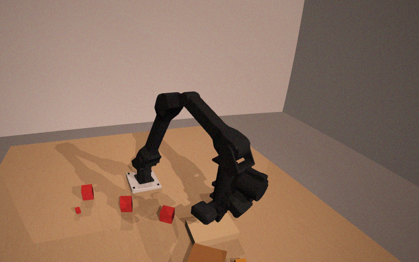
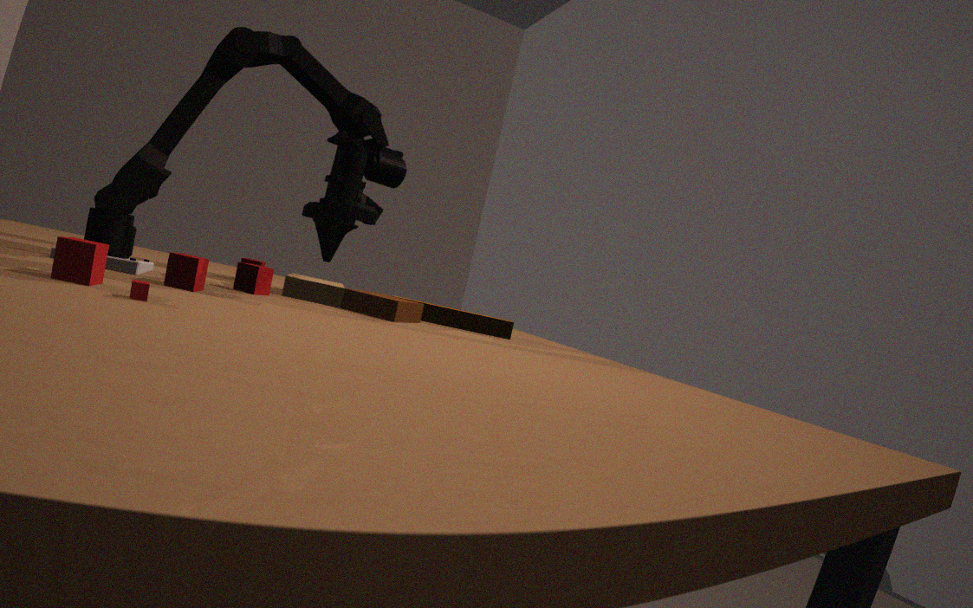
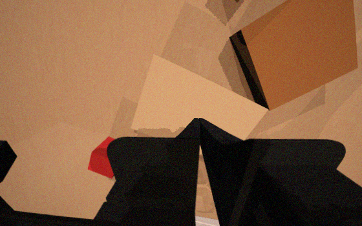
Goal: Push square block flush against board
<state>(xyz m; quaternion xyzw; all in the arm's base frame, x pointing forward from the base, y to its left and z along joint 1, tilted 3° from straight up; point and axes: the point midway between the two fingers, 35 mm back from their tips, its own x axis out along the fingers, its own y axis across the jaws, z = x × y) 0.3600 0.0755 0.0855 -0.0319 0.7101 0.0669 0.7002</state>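
The tan block lies 1 cm behind my gripper tip and 5 cm below it. Round my gripper tip: brown square block 8 cm ahead, 10 cm to the right, 5 cm below; tiny red cube 29 cm behind, 37 cm to the right, 6 cm below; orange board 22 cm ahead, 7 cm to the right, 5 cm below.
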